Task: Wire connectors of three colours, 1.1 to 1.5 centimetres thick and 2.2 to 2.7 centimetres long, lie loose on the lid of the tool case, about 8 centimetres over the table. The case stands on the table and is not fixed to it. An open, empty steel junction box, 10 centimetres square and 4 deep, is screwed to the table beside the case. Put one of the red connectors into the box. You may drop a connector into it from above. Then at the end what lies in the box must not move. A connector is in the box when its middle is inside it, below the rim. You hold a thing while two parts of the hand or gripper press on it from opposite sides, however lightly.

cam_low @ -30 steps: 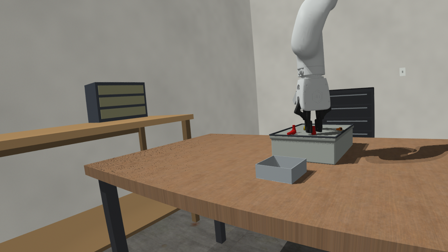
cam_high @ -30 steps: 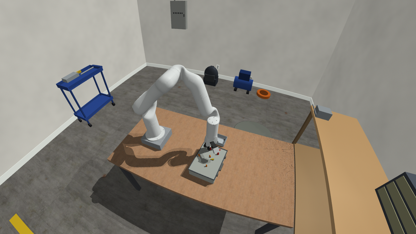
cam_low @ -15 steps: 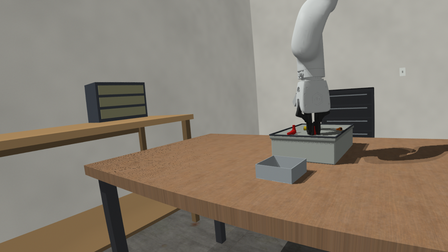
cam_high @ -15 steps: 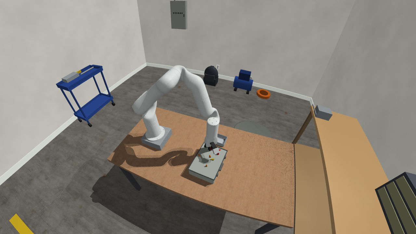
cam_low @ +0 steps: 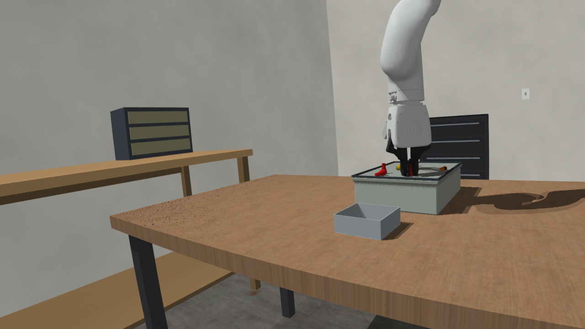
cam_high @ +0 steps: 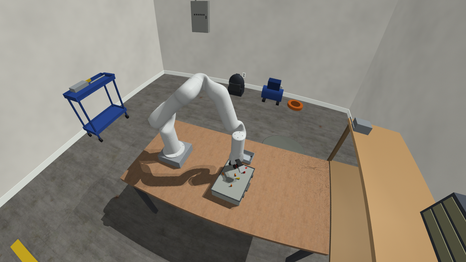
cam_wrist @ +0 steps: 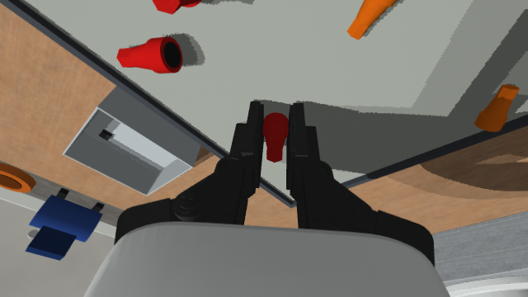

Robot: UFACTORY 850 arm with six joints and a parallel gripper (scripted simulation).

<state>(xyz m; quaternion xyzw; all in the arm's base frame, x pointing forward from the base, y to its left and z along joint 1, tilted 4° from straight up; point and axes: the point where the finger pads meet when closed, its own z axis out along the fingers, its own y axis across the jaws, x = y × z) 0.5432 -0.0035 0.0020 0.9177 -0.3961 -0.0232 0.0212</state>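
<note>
Right now my hand is 9 cm to the left of the yellow connector, 5 cm short of it and 1 cm above it. From my hand the other things lie so: grey tool case (10 cm to the right, 4 cm below, 2 cm ahead).
</note>
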